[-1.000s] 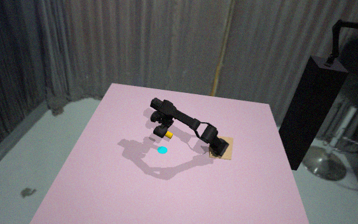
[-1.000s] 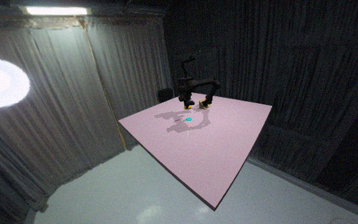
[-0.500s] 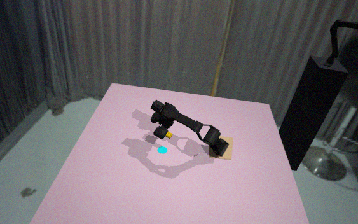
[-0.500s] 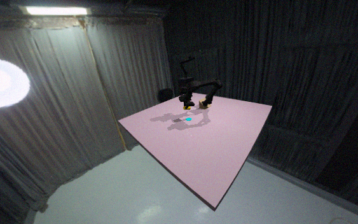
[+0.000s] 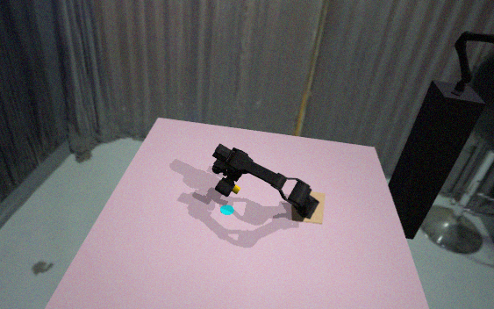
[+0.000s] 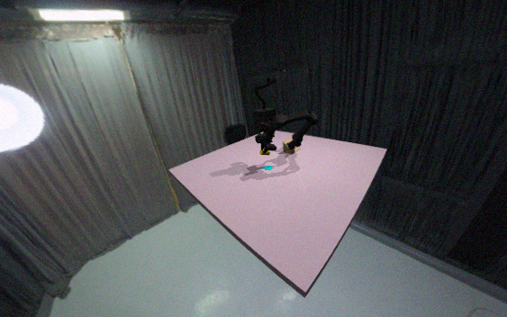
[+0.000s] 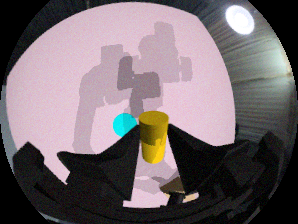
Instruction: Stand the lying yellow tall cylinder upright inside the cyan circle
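The cyan circle is 10 mm behind my gripper tip, 30 mm to the left of it and 120 mm below it. From my gripper tip the other things lie so: yellow tall cylinder (20 mm behind, 10 mm below).
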